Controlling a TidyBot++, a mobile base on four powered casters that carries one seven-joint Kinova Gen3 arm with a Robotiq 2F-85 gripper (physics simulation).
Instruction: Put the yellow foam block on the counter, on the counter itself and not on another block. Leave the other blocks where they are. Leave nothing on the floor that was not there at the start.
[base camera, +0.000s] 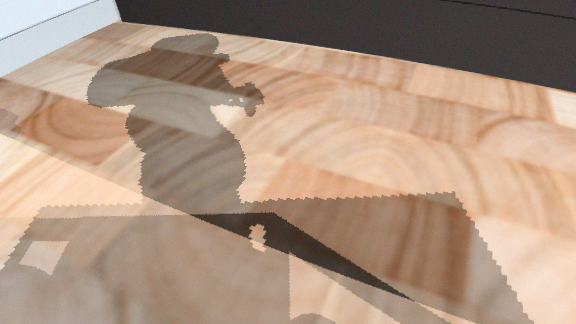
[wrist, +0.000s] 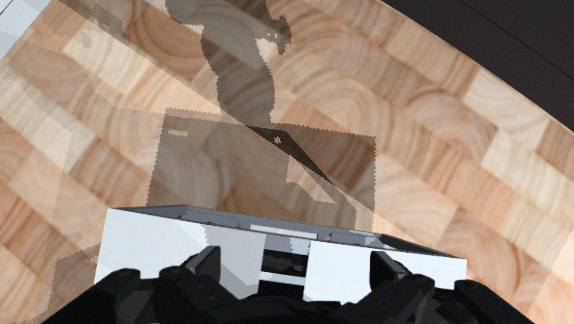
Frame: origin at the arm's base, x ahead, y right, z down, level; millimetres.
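Where they show: gripper, between the fingertips: (wrist: 294, 265).
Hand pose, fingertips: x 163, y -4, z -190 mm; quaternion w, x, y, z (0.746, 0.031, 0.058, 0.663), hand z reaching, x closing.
After its pixels a point has its place.
My gripper (wrist: 294, 265) {x 163, y -4, z -190 mm} is open at the bottom of the wrist view, with its two black fingers wide apart and no object between them. Behind and below the fingers, the white top body of my own base (wrist: 150, 240) {x 118, y -182, z 14 mm} shows. The yellow foam block does not show in the base camera view or in the wrist view. The other blocks and the counter top do not show in either view.
A dark vertical panel (base camera: 350, 30) {x 902, y 148, z 343 mm} (wrist: 520, 35) {x 707, y 549, z 234 mm} borders the wooden floor (base camera: 375, 150) {x 510, y 132, z 396 mm} (wrist: 440, 165) {x 359, y 429, z 396 mm} at the back and right. A pale panel (base camera: 55, 37) {x 1064, y -718, z 363 mm} (wrist: 17, 25) {x 611, y -939, z 368 mm} stands at the upper left and meets the dark one at a corner. Shadows of the arm and base lie on the floor.
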